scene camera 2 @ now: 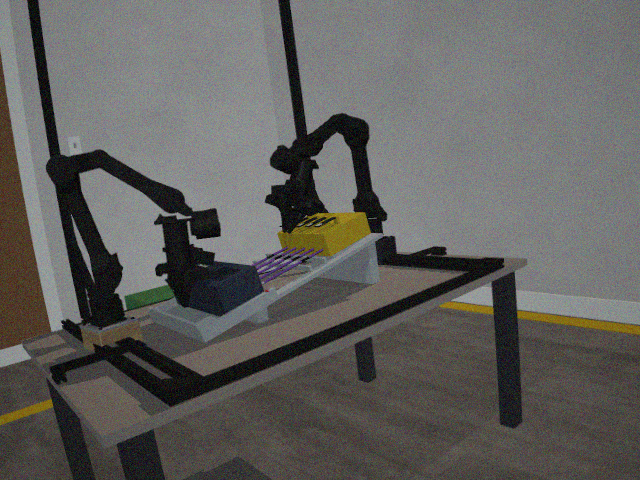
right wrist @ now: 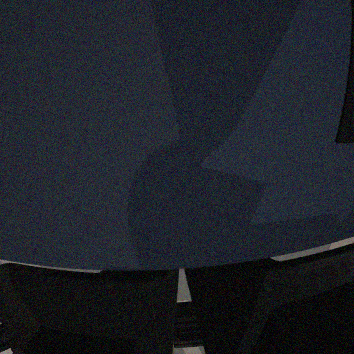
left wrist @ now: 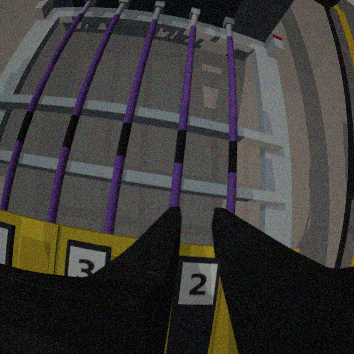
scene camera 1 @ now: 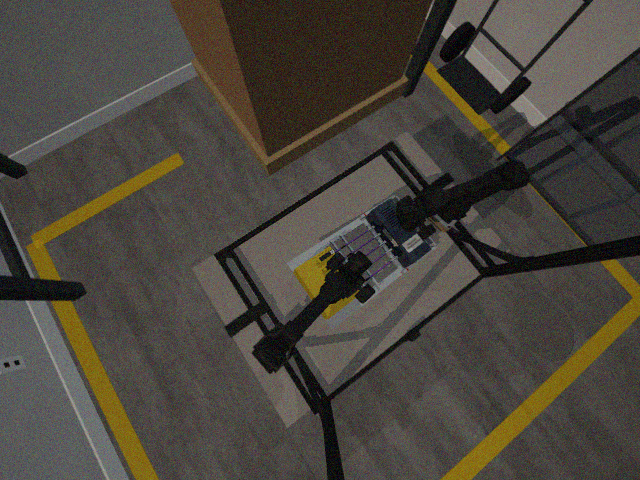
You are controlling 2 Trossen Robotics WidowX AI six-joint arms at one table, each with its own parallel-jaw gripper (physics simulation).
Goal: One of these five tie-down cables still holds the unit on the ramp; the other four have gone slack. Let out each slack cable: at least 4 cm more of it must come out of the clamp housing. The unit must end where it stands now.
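Note:
A yellow clamp housing (scene camera 1: 310, 278) (scene camera 2: 337, 233) (left wrist: 35, 246) sits at the top of the grey ramp (scene camera 2: 351, 264) (left wrist: 275, 140). Five purple cables (scene camera 1: 361, 245) (scene camera 2: 285, 262) (left wrist: 130, 105) with black bands run down from it to the dark blue unit (scene camera 1: 391, 226) (scene camera 2: 223, 286) (right wrist: 140, 105) at the low end. My left gripper (scene camera 1: 347, 264) (scene camera 2: 296, 224) (left wrist: 195, 216) is over the housing's front edge. It is shut on the black tab marked 2 (left wrist: 197, 284). My right gripper (scene camera 1: 413, 211) (scene camera 2: 181, 281) is shut and empty. It rests against the back of the unit, which fills the right wrist view.
The ramp stands on a table (scene camera 2: 390, 290) with a black frame (scene camera 1: 309, 200). A large brown box (scene camera 1: 318, 71) and a hand truck (scene camera 1: 485, 81) stand on the floor beyond it. A black pole (scene camera 2: 291, 71) rises behind the left arm. A green block (scene camera 2: 147, 296) lies behind the right arm.

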